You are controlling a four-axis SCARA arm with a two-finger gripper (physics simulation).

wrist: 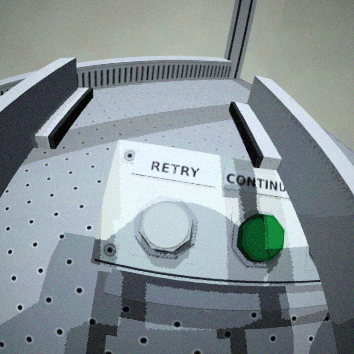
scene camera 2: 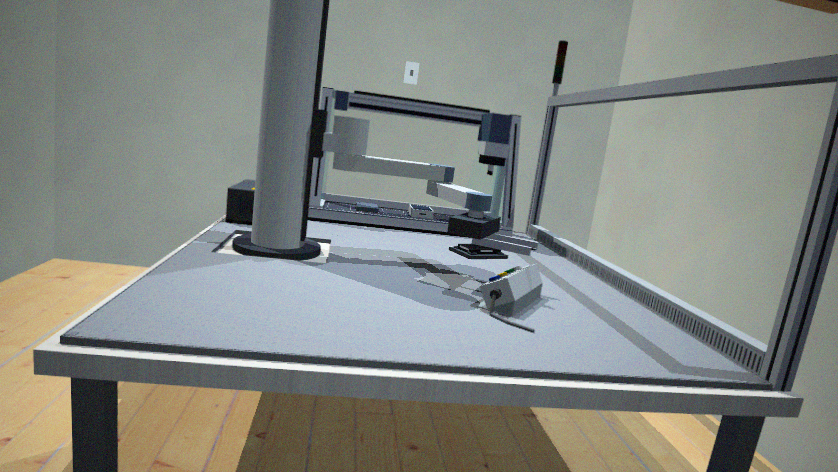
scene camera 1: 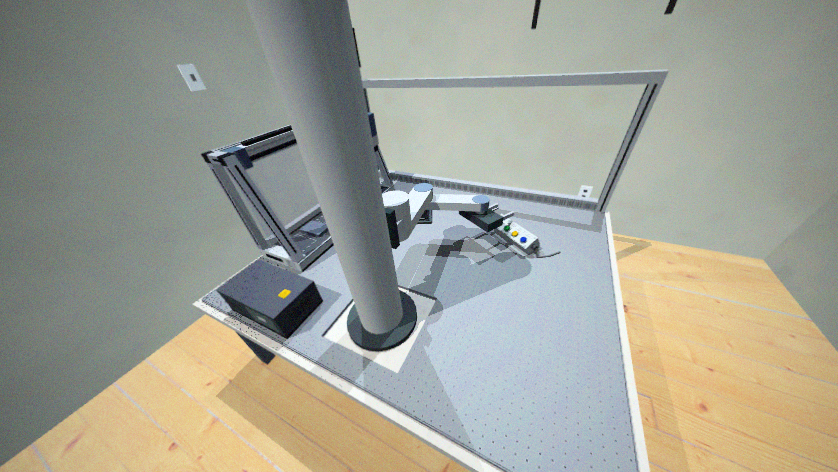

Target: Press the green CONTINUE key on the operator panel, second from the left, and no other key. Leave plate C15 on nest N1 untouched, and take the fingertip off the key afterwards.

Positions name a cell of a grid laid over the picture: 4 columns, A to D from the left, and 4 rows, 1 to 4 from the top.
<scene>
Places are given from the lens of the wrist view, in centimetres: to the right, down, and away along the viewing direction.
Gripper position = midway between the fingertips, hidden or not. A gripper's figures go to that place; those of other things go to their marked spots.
my gripper (wrist: B1): -1, -4, 10
white RETRY button (wrist: B3): 0, 2, 11
green CONTINUE button (wrist: C3): 4, 3, 11
</scene>
